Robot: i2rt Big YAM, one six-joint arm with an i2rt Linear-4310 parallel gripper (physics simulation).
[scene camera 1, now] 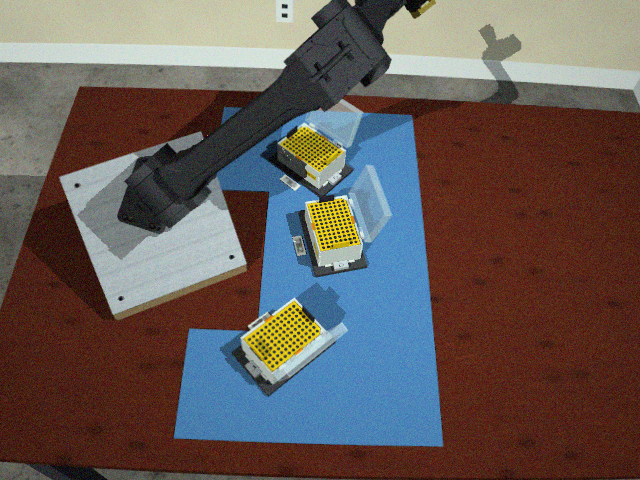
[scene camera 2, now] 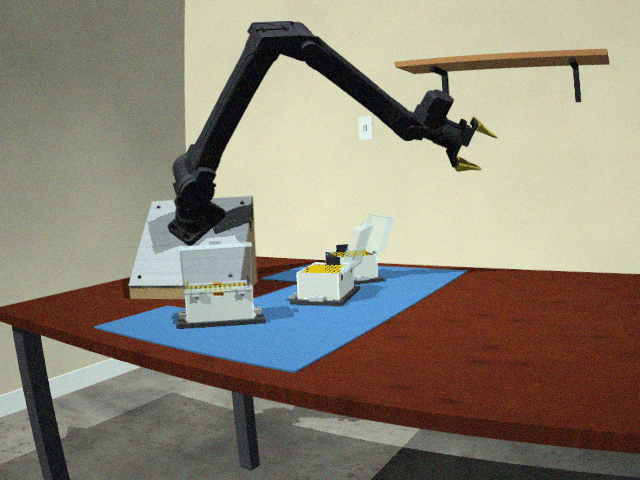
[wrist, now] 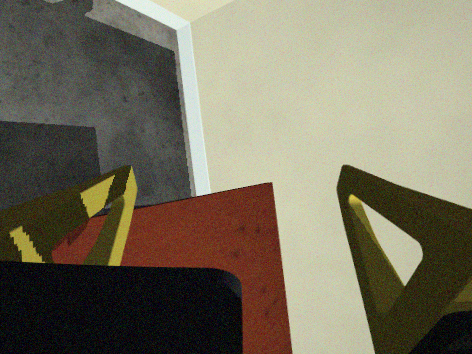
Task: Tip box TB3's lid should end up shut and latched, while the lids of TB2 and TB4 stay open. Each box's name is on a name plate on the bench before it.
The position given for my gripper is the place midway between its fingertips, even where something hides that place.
Observation:
I see my gripper [scene camera 2: 489, 153], a tip box [scene camera 1: 334, 261], a tip box [scene camera 2: 235, 308] and a tip box [scene camera 1: 321, 183].
My gripper shows as well in the wrist view [wrist: 236, 176].

